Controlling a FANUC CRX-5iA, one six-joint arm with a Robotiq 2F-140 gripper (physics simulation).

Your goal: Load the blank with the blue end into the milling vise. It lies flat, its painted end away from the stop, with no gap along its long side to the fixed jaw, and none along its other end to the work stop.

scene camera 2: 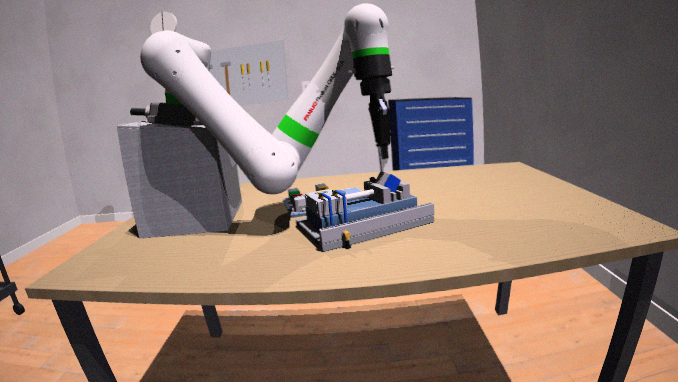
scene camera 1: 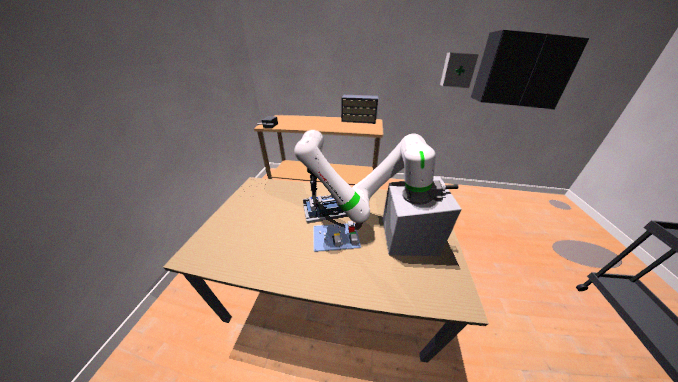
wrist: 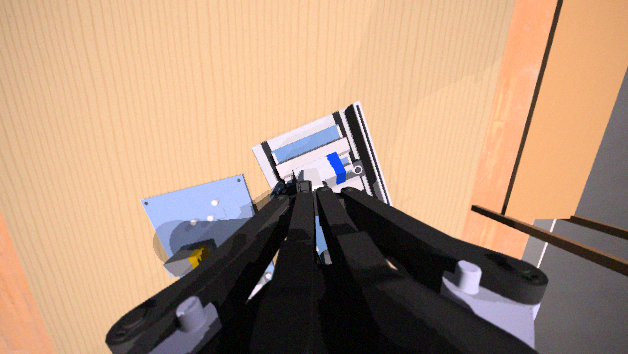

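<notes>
The blank with the blue end (scene camera 2: 390,181) (wrist: 336,168) is in the milling vise (scene camera 2: 377,229) (wrist: 305,144) (scene camera 1: 312,218), at the jaw end. In scene camera 2 it stands tilted, with a corner raised above the jaws, not flat. Its blue end points away from the dark work stop (wrist: 279,189), which is partly hidden by the fingers. Gaps to the fixed jaw and the stop cannot be judged. My gripper (scene camera 2: 383,170) (wrist: 311,179) is shut and empty, pointing down with its tips just above or at the blank's grey part; contact is unclear.
A light blue plate (scene camera 1: 320,245) (wrist: 190,192) lies beside the vise, holding a yellow-marked blank (scene camera 1: 337,240) (wrist: 181,261) and a green-marked blank (scene camera 1: 354,239). A red-marked piece (scene camera 1: 351,229) is behind them. The grey robot pedestal (scene camera 1: 422,232) (scene camera 2: 175,190) stands on the table near the plate.
</notes>
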